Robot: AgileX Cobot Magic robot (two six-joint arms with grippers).
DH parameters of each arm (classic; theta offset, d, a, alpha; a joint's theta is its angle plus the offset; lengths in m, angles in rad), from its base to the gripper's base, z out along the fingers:
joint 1: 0 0.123 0 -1.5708
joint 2: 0.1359 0 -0.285 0
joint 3: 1.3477 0 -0.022 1.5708
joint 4: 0 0.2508 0 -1.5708
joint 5: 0 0 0.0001 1.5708
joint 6: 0 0.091 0 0
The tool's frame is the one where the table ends.
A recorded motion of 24 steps. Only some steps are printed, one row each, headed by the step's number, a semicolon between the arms.
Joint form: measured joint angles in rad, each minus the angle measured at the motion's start. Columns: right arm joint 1, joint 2, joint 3, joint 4, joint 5, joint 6; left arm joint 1, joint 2, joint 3, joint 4, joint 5, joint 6.
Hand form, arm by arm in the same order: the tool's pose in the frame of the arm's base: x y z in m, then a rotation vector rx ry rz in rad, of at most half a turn. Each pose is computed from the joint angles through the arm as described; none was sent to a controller.
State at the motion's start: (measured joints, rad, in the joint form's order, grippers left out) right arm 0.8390 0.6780 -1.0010 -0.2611 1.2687 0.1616; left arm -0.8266 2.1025 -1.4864 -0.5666 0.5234 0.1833
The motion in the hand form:
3: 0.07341 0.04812 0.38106 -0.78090 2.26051 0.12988; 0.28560 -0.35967 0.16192 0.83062 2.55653 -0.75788
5: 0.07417 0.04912 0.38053 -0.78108 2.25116 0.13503; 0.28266 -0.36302 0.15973 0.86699 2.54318 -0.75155
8: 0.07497 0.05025 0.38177 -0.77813 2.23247 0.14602; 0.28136 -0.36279 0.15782 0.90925 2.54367 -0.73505
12: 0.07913 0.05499 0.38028 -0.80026 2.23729 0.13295; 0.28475 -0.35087 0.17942 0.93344 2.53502 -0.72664
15: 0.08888 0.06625 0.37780 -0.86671 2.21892 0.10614; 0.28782 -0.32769 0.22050 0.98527 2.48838 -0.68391
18: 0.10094 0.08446 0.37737 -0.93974 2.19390 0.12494; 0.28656 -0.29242 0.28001 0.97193 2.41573 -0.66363
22: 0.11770 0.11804 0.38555 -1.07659 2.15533 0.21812; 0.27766 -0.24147 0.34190 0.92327 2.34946 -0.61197
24: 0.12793 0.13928 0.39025 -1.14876 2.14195 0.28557; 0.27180 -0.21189 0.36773 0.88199 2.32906 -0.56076
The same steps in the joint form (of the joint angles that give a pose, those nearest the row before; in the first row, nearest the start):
3: 0.0001 -0.0008 0.0132 -0.0011 -0.0092 0.0001; -0.0195 0.0251 -0.0239 -0.0106 -0.0062 0.0296
5: -0.0001 -0.0008 0.0181 -0.0010 -0.0237 -0.0001; -0.0296 0.0313 -0.0258 -0.0094 -0.0098 0.0490
8: 0.0000 -0.0009 0.0181 -0.0011 -0.0440 0.0000; -0.0311 0.0343 -0.0270 0.0044 0.0058 0.0627
12: 0.0001 0.0213 0.0180 -0.0012 -0.0526 -0.0118; -0.0056 -0.0191 -0.0270 0.0351 0.0662 0.0613
15: 0.0000 0.0689 0.0180 -0.0019 -0.0920 -0.0573; 0.0348 -0.1234 -0.0258 0.1061 0.1551 0.0649
18: 0.0000 0.1387 0.0009 0.0310 -0.1520 -0.1093; 0.0936 -0.2757 -0.0258 0.1518 0.2469 0.0636
22: 0.0000 0.2680 -0.0852 0.1515 -0.2067 -0.2326; 0.1784 -0.4516 -0.0258 0.2045 0.3566 0.0571
24: 0.0000 0.3513 -0.1486 0.2343 -0.2212 -0.3026; 0.2325 -0.5348 -0.0258 0.2411 0.4118 0.0499

